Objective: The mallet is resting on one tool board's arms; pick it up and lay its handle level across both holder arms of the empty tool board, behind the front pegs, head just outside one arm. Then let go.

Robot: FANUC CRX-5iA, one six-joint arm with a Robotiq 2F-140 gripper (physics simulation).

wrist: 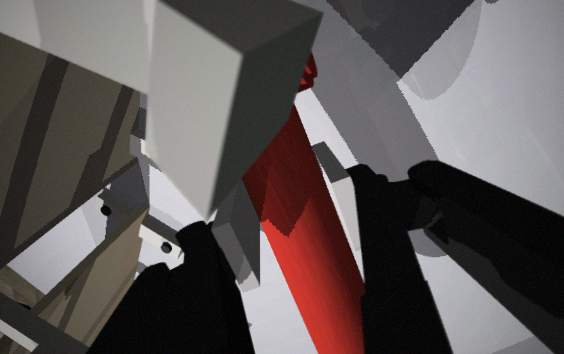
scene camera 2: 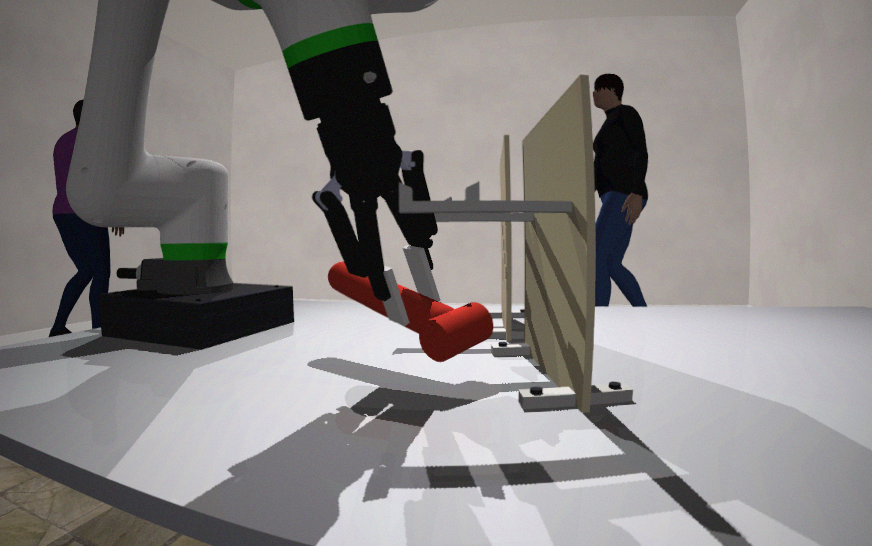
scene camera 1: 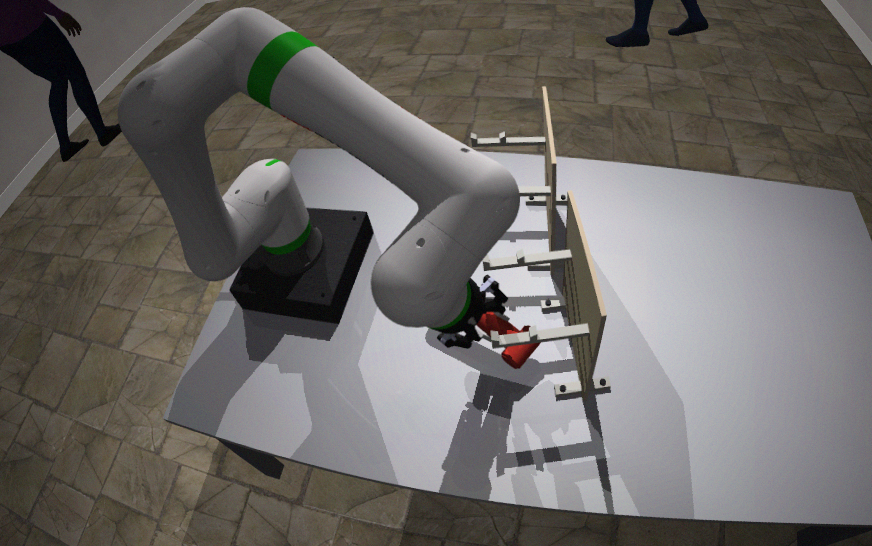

my gripper: wrist; scene camera 2; scene camera 1 494, 325
red mallet: wrist 285, 184; scene camera 2; scene camera 1
same spot on red mallet: [scene camera 2: 444, 332] = [scene camera 1: 516, 363]
same spot on my gripper: [scene camera 2: 363, 257] = [wrist: 431, 185]
